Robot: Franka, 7 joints.
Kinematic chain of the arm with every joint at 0, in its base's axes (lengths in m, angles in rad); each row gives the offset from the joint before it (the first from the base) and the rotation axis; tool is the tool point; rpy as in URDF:
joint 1: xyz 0 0 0.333 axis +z
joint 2: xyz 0 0 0 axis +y
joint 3: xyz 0 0 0.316 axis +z
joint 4: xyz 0.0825 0 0 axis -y
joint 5: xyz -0.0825 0 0.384 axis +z
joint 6: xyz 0 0 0 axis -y
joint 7: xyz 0.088 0 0 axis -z
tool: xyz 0 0 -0.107 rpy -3.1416 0 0
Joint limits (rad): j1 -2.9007..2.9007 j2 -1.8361..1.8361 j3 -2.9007..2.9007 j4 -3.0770..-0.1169 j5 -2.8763..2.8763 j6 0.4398..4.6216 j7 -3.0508..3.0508
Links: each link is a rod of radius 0.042 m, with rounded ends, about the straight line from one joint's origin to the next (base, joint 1, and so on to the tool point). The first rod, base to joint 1, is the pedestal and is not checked.
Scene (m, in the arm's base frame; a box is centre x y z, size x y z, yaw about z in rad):
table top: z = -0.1
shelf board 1: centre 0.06 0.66 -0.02 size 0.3 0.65 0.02 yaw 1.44
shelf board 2: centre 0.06 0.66 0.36 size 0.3 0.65 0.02 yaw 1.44
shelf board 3: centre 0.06 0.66 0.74 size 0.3 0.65 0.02 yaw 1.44
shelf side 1: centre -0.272 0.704 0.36 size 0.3 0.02 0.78 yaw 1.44
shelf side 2: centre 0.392 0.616 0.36 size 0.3 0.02 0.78 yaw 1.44
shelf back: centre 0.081 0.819 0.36 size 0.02 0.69 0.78 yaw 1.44
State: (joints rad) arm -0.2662 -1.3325 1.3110 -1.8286 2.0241 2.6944 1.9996
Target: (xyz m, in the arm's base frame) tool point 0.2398 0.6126 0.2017
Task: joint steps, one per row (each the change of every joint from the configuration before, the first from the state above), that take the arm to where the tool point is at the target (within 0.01 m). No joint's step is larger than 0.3 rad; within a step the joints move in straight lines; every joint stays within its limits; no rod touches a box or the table.
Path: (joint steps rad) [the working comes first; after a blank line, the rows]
Joints at the target: -0.8006 -1.6439 1.7752 -1.7811 2.0240 2.5564 1.9996
Straight joint move there: touches shelf board 2.

1: 0.1702 -0.1097 -0.0512 -0.2049 0.0347 0.1134 0.0000
2: 0.1703 -0.1098 -0.0511 -0.2049 0.0347 0.1135 0.0000
3: 0.1702 -0.1097 -0.0512 -0.2048 0.0347 0.1134 0.0000
4: -0.1994 0.0631 0.2651 -0.0416 -0.0082 -0.0983 0.0000
5: -0.1994 0.0631 0.2651 -0.0415 -0.0083 -0.0983 0.0000
6: -0.1994 0.0631 0.2651 -0.0416 -0.0083 -0.0983 0.0000
7: -0.1489 -0.0572 -0.0592 0.2623 -0.0265 -0.0611 0.0000
8: -0.1490 -0.0572 -0.0592 0.2622 -0.0265 -0.0612 0.0000
9: -0.1490 -0.0571 -0.0592 0.2623 -0.0264 -0.0611 0.0000

